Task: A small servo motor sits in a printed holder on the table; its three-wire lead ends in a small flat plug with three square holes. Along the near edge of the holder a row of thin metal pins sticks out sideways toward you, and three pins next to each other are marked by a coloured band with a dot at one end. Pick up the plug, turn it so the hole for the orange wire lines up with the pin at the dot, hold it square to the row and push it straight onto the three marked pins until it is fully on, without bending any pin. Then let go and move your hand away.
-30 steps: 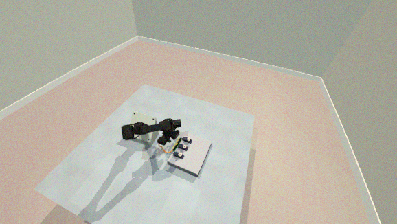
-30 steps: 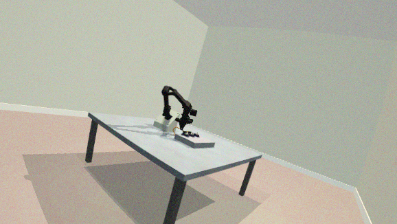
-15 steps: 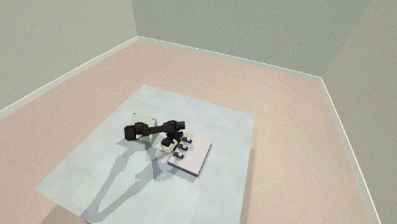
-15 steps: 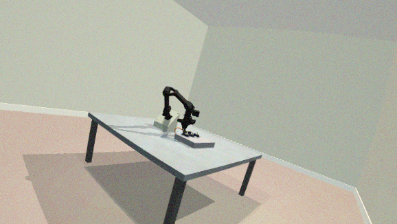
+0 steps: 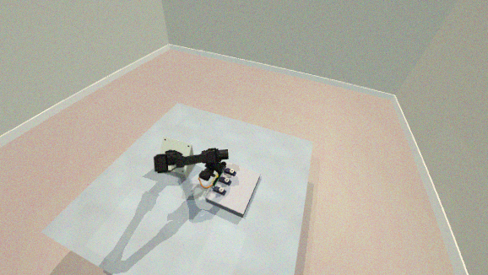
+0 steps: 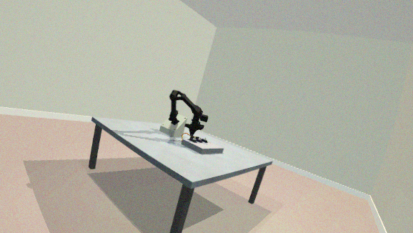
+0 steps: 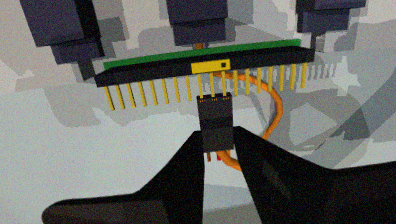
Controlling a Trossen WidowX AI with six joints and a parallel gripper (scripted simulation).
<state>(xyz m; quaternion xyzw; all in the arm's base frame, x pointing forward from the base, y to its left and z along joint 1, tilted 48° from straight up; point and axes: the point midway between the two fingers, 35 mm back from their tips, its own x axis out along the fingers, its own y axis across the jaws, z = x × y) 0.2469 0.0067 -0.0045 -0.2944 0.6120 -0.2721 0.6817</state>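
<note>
My gripper tip is now 4 cm short of the yellow patch. Round my gripper tip: black pin header (4 cm ahead, 1 cm below); then holder plate (20 cm ahead, 5 cm below); then green strip (4 cm ahead, 2 cm below).
</note>
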